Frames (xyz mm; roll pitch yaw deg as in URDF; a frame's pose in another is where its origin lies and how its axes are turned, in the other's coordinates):
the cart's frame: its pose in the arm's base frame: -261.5 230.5 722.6 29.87 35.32 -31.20
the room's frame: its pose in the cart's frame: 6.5 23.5 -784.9 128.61 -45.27 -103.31
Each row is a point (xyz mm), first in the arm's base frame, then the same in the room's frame.
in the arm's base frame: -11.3 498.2 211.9
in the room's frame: 74.5 57.1 -451.8
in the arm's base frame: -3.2 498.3 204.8
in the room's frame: 68.4 52.3 -459.2
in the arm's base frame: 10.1 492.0 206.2
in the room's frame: 67.8 55.3 -473.7
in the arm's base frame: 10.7 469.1 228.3
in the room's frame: 93.4 71.0 -484.2
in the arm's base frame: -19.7 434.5 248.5
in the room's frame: 142.6 74.9 -474.4
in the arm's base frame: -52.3 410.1 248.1
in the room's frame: 177.9 61.3 -459.3
